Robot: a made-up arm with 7 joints. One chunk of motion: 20 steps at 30 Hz.
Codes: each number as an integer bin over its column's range. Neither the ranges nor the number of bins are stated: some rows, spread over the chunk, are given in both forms.
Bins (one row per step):
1: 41 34 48 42 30 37 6
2: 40 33 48 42 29 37 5
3: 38 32 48 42 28 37 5
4: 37 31 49 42 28 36 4
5: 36 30 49 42 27 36 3
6: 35 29 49 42 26 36 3
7: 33 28 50 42 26 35 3
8: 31 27 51 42 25 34 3
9: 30 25 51 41 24 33 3
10: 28 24 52 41 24 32 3
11: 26 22 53 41 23 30 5
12: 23 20 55 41 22 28 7
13: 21 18 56 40 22 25 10
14: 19 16 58 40 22 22 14
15: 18 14 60 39 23 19 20
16: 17 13 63 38 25 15 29
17: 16 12 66 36 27 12 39
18: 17 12 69 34 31 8 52
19: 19 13 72 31 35 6 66
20: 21 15 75 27 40 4 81
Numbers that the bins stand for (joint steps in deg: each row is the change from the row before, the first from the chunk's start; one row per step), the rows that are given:
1: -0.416 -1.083 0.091 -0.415 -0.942 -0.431 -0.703
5: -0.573 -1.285 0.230 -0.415 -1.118 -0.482 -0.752
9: -0.761 -1.537 0.509 -0.484 -1.294 -0.633 -0.752
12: -0.980 -1.790 1.067 -0.484 -1.411 -0.886 -0.687
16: -1.168 -2.143 2.182 -0.690 -1.235 -1.542 -0.331
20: -1.042 -2.042 3.855 -1.445 -0.357 -2.098 0.509
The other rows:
2: -0.447 -1.133 0.091 -0.415 -1.001 -0.431 -0.719
3: -0.510 -1.184 0.091 -0.415 -1.060 -0.431 -0.719
4: -0.541 -1.234 0.230 -0.415 -1.060 -0.482 -0.735
6: -0.604 -1.335 0.230 -0.415 -1.177 -0.482 -0.752
7: -0.667 -1.386 0.370 -0.415 -1.177 -0.532 -0.752
8: -0.729 -1.436 0.509 -0.415 -1.235 -0.583 -0.752
10: -0.823 -1.588 0.648 -0.484 -1.294 -0.684 -0.752
11: -0.886 -1.689 0.788 -0.484 -1.353 -0.785 -0.719
13: -1.042 -1.891 1.206 -0.553 -1.411 -1.037 -0.638
14: -1.105 -1.992 1.485 -0.553 -1.411 -1.189 -0.574
15: -1.136 -2.093 1.764 -0.621 -1.353 -1.340 -0.477
17: -1.199 -2.194 2.600 -0.827 -1.118 -1.694 -0.170
18: -1.168 -2.194 3.018 -0.965 -0.884 -1.896 0.040
19: -1.105 -2.143 3.436 -1.171 -0.649 -1.997 0.267

